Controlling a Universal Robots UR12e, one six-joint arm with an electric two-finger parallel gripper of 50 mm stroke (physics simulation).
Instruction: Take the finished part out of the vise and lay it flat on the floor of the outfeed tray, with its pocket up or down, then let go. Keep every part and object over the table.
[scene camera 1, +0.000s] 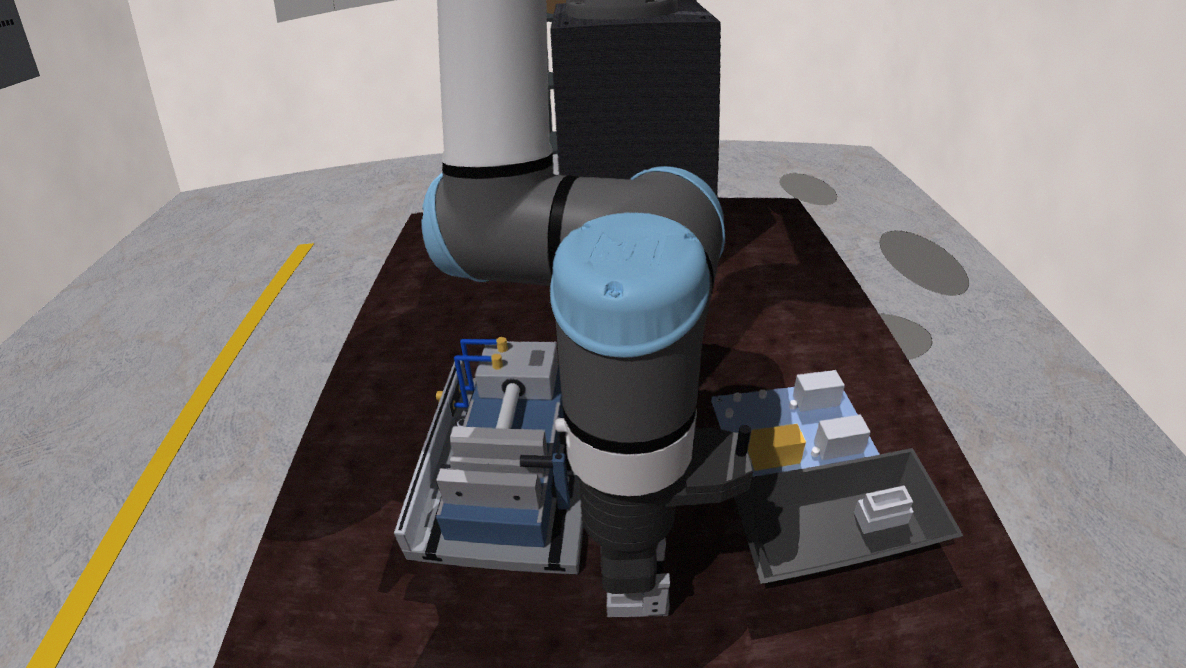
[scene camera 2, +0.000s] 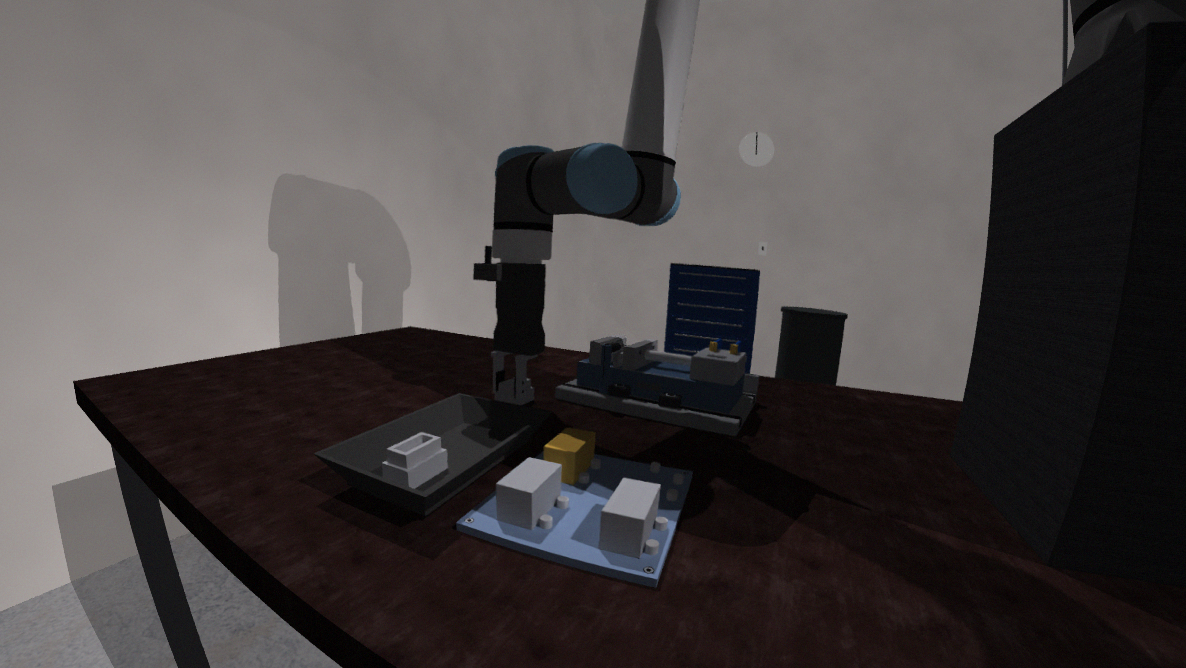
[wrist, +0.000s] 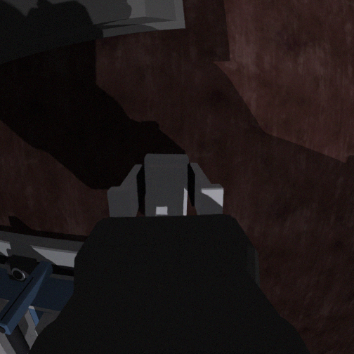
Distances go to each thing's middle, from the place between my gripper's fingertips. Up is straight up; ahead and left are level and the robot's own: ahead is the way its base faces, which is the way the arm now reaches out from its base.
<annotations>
I see the yellow block (scene camera 1: 779, 446) 210 mm behind my hand, 130 mm to the left of it and 10 mm above it. Round my hand: blue plate (scene camera 2: 573, 540) 260 mm behind, 160 mm to the left, 10 mm below.
</annotations>
